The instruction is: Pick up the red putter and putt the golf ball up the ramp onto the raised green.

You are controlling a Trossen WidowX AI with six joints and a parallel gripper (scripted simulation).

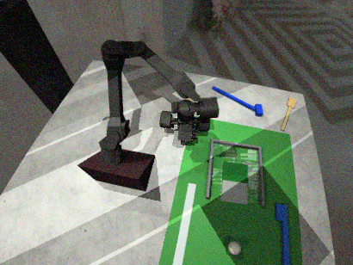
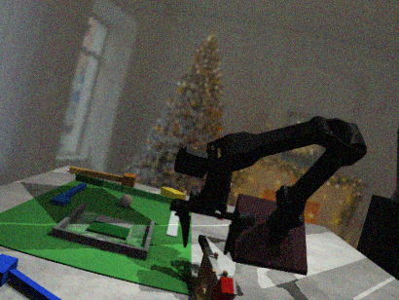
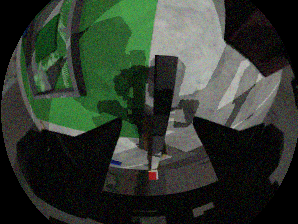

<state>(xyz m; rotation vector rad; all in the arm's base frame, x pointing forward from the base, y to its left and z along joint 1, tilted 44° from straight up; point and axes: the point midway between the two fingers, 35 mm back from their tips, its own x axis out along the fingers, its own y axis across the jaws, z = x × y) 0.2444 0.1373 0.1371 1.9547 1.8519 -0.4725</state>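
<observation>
My gripper tip is 4 cm short of the white strip, 37 cm to the left of it and 5 cm above it. The rest, counted from my gripper tip: blue putter: 26 cm ahead, 24 cm to the left, 4 cm below; red putter: 8 cm to the left; green mat: 23 cm ahead, 28 cm to the right, 5 cm below.
</observation>
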